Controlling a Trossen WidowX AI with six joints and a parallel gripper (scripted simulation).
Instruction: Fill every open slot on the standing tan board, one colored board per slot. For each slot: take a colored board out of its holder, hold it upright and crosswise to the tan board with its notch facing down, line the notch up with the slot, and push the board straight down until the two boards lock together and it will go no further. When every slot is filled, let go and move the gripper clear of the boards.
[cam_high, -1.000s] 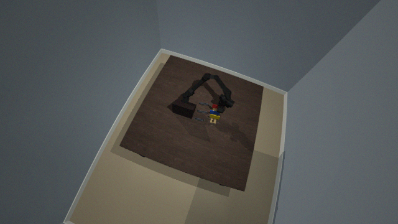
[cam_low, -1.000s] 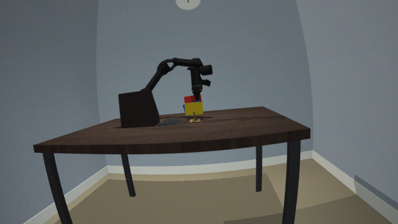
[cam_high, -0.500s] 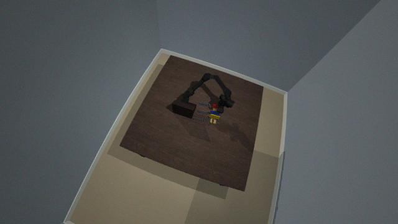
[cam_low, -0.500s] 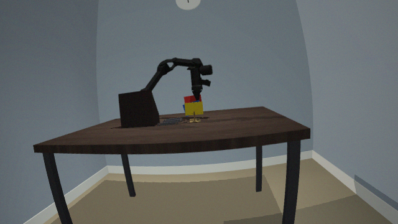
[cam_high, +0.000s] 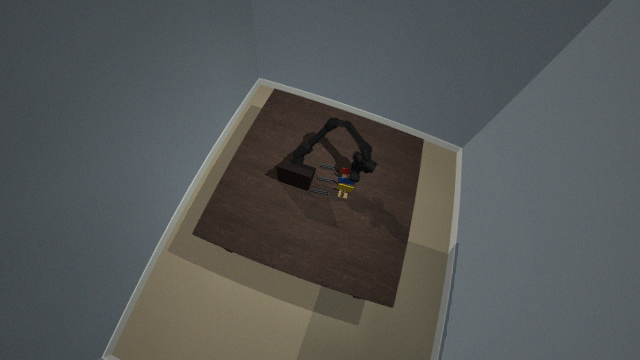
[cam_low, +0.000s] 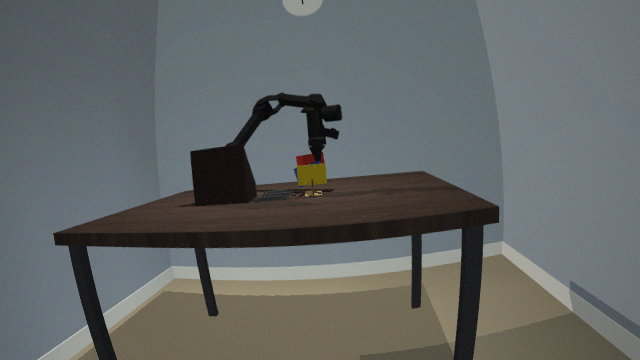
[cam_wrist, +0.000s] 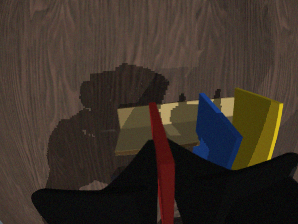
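The blue board lies 3 cm behind my gripper tip, 5 cm to the right of it and 4 cm below it. The rest, counted from my gripper tip: red board: 3 cm behind; then yellow board: 3 cm behind, 10 cm to the right, 4 cm below; then tan board: 3 cm behind, 5 cm to the right, 7 cm below.
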